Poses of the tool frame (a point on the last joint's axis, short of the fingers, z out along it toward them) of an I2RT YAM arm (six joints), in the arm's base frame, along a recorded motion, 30 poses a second.
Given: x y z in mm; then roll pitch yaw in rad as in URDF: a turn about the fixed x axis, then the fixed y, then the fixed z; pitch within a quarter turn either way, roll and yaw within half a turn.
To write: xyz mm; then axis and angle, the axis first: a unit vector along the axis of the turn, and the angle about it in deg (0 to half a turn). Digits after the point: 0 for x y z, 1 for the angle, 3 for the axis.
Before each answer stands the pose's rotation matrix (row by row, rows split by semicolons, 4 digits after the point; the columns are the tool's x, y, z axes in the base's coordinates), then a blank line. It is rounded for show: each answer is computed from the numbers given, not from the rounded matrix.
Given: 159, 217, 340, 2.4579, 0.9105, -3.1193
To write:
-0.6132 -0.5160 0.5981; -0.0137 0.7639 0.6452; -0.7898 0.3874 -0.4755

159, 217, 340, -0.172, 0.926, 0.335, 131.5
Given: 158, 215, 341, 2.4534, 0.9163, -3.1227
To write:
-0.6087 -0.5184 0.6007; -0.0115 0.7627 0.6466; -0.7934 0.3866 -0.4702

158, 215, 341, -0.173, 0.926, 0.337, 131.2
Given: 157, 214, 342, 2.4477, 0.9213, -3.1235
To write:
-0.6047 -0.5231 0.6006; -0.0109 0.7594 0.6505; -0.7964 0.3868 -0.4649

157, 214, 342, -0.175, 0.924, 0.339, 130.9
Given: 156, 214, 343, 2.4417, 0.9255, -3.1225
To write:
-0.6013 -0.5291 0.5987; -0.0115 0.7549 0.6557; -0.7989 0.3874 -0.4600

156, 214, 343, -0.177, 0.923, 0.342, 130.8
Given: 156, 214, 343, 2.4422, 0.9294, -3.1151
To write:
-0.5981 -0.5359 0.5959; -0.0158 0.7513 0.6598; -0.8013 0.3852 -0.4579

156, 214, 343, -0.181, 0.922, 0.343, 130.7
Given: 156, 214, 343, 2.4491, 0.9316, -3.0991
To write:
-0.5960 -0.5446 0.5900; -0.0253 0.7472 0.6641; -0.8026 0.3809 -0.4591

156, 214, 343, -0.187, 0.920, 0.343, 130.8
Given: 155, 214, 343, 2.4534, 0.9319, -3.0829
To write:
-0.5953 -0.5543 0.5817; -0.0350 0.7412 0.6704; -0.8028 0.3787 -0.4606

155, 214, 343, -0.194, 0.919, 0.345, 131.1
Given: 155, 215, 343, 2.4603, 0.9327, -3.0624
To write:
-0.5938 -0.5657 0.5721; -0.0471 0.7343 0.6772; -0.8032 0.3751 -0.4627

155, 215, 343, -0.201, 0.917, 0.346, 131.4
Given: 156, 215, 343, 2.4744, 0.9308, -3.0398
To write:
-0.5941 -0.5736 0.5640; -0.0607 0.7311 0.6796; -0.8021 0.3695 -0.4691

156, 215, 343, -0.208, 0.916, 0.344, 131.8
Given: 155, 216, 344, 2.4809, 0.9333, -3.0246
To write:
-0.5911 -0.5819 0.5585; -0.0695 0.7266 0.6835; -0.8036 0.3652 -0.4699

155, 216, 344, -0.214, 0.914, 0.344, 131.9
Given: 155, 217, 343, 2.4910, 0.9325, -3.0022
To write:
-0.5900 -0.5923 0.5487; -0.0828 0.7204 0.6886; -0.8031 0.3609 -0.4741

155, 217, 343, -0.221, 0.913, 0.344, 132.2
